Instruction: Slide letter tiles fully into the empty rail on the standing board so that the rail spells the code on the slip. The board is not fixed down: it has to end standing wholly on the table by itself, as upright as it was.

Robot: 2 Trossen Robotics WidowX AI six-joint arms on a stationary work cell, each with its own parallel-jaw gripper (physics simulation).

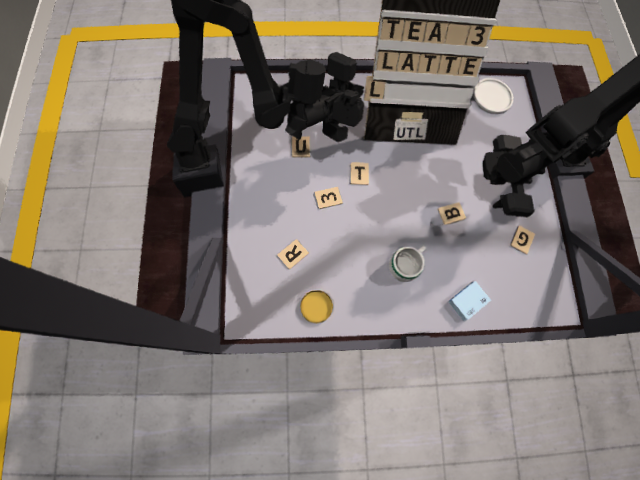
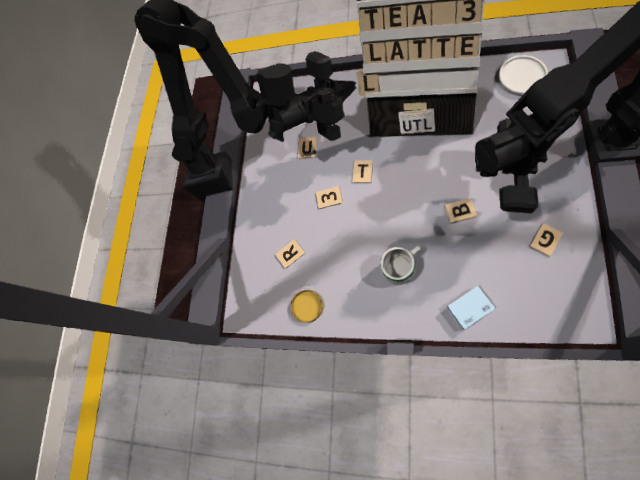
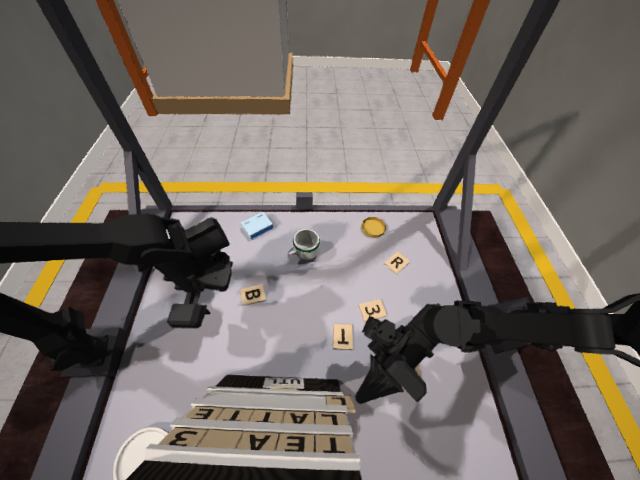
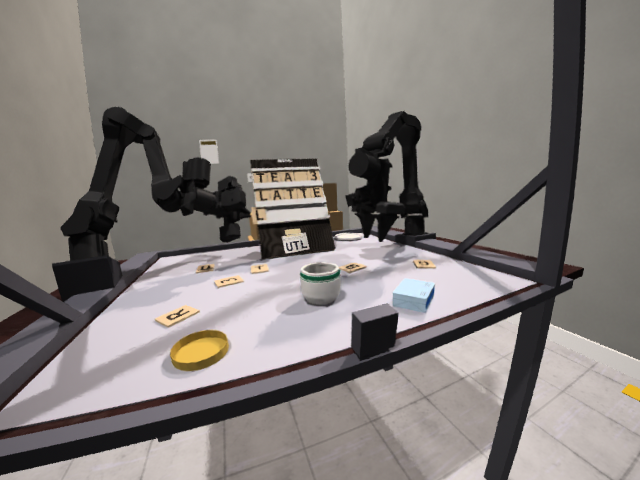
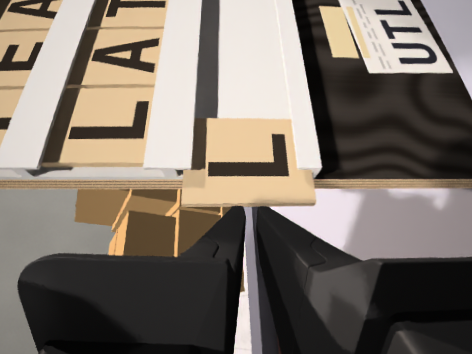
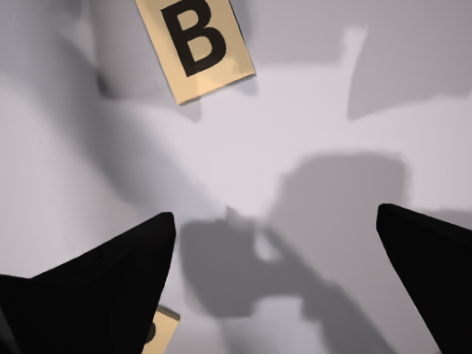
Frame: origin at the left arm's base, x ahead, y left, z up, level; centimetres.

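Seen in the pictures: left gripper, between the fingertips: point(image 1: 362, 88) point(image 2: 355, 84) point(image 3: 357, 400) point(image 4: 249, 215) point(image 5: 249, 216); right gripper, between the fingertips: point(image 1: 491, 192) point(image 2: 502, 185) point(image 3: 212, 297) point(image 4: 372, 239) point(image 6: 275, 219); left arm's base, origin of its link: point(image 1: 194, 161) point(image 2: 204, 168); right arm's base, origin of its link: point(image 1: 571, 155) point(image 2: 618, 137) point(image 3: 90, 351) point(image 4: 415, 234).
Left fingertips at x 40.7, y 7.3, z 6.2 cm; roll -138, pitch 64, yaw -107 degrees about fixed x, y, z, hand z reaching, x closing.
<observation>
Offsets run from my left fingertips to a thing's top centre. "spot": to the spot under its first point.
The standing board point(image 1: 436, 124) point(image 2: 449, 111) point(image 4: 268, 246) is upright, with the slip {dx +12.0, dy -6.9, dz -6.9 cm} point(image 1: 410, 130) point(image 2: 416, 122) point(image 4: 295, 242) point(image 5: 405, 35) reading UTL. An L tile {dx +2.9, dy -0.2, dz +2.4 cm} point(image 1: 375, 89) point(image 2: 368, 82) point(image 4: 257, 214) point(image 5: 250, 155) sits partly in the left end of the lowest rail {spot: dx +15.6, dy -3.6, dz -1.2 cm} point(image 1: 429, 95) point(image 2: 429, 84) point(image 5: 255, 65), its outer end sticking out past the board's edge. My left gripper point(image 5: 249, 216) is shut and empty, fingertips nearly together, right at the tile's outer edge. A U tile {dx -15.4, dy -4.5, dz -13.0 cm} point(image 1: 300, 147) point(image 2: 307, 148) and a T tile {dx -2.8, dy -14.7, dz -13.0 cm} point(image 1: 359, 173) point(image 2: 362, 171) point(image 3: 342, 336) lie on the table. My right gripper point(image 6: 275, 219) is open and empty above the table.
Tiles 3 {dx -11.7, dy -19.5, dz -13.0 cm} point(image 1: 328, 197), R {dx -22.8, dy -31.5, dz -13.0 cm} point(image 1: 292, 253), B {dx +16.9, dy -29.5, dz -13.0 cm} point(image 1: 452, 213) point(image 6: 200, 45) and G {dx +32.4, dy -39.6, dz -13.0 cm} point(image 1: 523, 239) lie on the table. A cup {dx +2.2, dy -39.4, dz -7.3 cm} point(image 1: 408, 263), a yellow dish {dx -20.1, dy -44.5, dz -12.2 cm} point(image 1: 316, 306), a light blue box {dx +13.8, dy -50.8, dz -10.9 cm} point(image 1: 469, 300) and a white plate {dx +39.6, dy +1.1, dz -12.1 cm} point(image 1: 493, 96) stand around them. Upper rails hold TEA 3 and LATTE.
</observation>
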